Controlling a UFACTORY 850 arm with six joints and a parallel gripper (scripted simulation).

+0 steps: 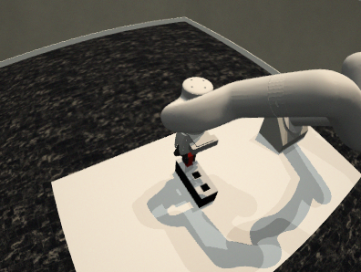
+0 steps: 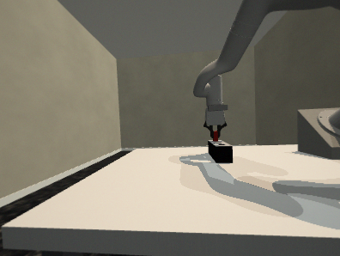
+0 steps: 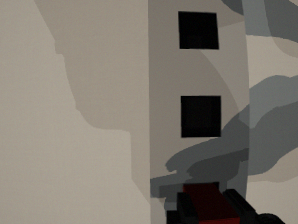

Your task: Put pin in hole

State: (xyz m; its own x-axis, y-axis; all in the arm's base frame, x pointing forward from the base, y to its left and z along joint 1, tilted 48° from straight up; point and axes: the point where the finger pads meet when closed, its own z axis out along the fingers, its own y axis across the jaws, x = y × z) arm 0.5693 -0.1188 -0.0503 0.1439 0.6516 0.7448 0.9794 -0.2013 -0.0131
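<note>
Now: the pin 1 cm below my hand. Round my hand: black block (7 cm below, 6 cm to the left, 1 cm ahead).
</note>
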